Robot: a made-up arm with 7 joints.
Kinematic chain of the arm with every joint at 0, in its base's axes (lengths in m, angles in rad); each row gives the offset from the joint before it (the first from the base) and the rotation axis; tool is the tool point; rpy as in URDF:
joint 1: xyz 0 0 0.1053 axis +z
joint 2: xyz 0 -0.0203 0.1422 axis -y
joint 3: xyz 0 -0.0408 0.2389 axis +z
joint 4: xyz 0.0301 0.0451 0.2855 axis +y
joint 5: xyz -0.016 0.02 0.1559 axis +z
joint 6: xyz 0 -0.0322 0.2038 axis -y
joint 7: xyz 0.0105 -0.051 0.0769 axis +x
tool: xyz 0 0 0 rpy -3.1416 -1.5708 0
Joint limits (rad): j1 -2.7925..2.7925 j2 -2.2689..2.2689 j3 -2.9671..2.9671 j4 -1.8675..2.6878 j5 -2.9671..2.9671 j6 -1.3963..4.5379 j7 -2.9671..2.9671
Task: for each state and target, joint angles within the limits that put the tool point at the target. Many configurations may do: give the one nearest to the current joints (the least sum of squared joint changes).
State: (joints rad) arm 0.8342 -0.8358 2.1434 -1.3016 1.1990 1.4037 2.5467
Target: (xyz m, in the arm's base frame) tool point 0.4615 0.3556 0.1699
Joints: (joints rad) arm 1.1024 -1.1488 2.4312 -1.8172 1.0264 1.4621 2.5467
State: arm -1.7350 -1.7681 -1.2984 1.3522 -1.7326 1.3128 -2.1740
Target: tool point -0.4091 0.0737 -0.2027
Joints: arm -2.1428 -2.1595 -1.2262 2.1164 -1.9073 1.3044 -2.1740
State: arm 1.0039 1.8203 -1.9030 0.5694 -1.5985 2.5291 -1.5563
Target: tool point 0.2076 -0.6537 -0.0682
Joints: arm 1.2531 2.0432 -2.0229 1.4891 -1.7364 2.6551 -1.5563
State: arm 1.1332 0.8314 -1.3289 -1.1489 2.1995 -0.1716 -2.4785
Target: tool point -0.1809 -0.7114 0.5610
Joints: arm 1.7641 1.1072 -1.1743 -1.1638 2.1649 -0.1522 -2.4785
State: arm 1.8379 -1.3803 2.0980 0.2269 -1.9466 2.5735 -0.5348
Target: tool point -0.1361 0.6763 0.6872
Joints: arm 1.7379 -1.2590 2.0628 0.7072 -2.1055 2.7115 -0.5348
